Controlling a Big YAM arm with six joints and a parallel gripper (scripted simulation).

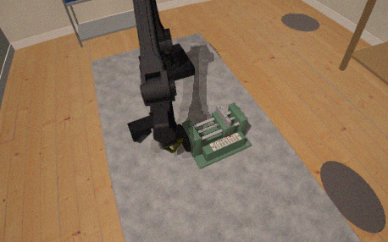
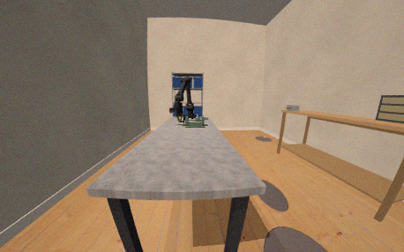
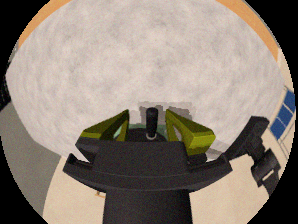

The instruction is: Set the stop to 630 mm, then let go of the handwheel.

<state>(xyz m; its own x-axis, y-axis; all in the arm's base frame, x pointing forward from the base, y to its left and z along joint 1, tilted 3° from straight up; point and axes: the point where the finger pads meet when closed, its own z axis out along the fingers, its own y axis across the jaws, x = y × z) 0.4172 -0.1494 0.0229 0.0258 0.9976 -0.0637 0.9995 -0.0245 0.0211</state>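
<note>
Now: hand 30 mm to the right of the black handwheel. Also, from my hand: grey stop block 30 mm ahead, 190 mm to the left, 40 mm above.
</note>
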